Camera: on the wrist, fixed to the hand. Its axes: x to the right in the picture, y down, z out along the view.
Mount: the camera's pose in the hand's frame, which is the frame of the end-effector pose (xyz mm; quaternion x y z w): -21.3 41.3 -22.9 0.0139 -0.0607 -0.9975 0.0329
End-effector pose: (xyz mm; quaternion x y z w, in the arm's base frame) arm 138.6 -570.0 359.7 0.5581 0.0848 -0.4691 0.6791
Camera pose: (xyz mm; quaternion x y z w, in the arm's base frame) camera 166.6 -541.9 393.0 0.0853 -0.5118 0.7279 0.4482
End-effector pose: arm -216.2 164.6 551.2 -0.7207 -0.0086 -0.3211 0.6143
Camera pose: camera -226.7 142.2 505.7 0.0261 0.7610 0.5795 0.2906
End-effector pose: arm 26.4 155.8 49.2 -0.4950 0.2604 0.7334 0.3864
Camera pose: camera 8.9 108.3 60.4 -0.2261 -0.4985 -0.3349 0.7670
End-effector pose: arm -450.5 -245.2 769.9 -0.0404 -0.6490 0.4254 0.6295
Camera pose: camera -446.6 -220.0 724.8 0.6806 -0.0939 -0.6024 0.4062
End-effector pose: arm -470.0 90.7 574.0 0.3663 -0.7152 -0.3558 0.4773
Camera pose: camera -450.1 125.2 607.1 -0.7105 -0.3079 0.5001 0.3877
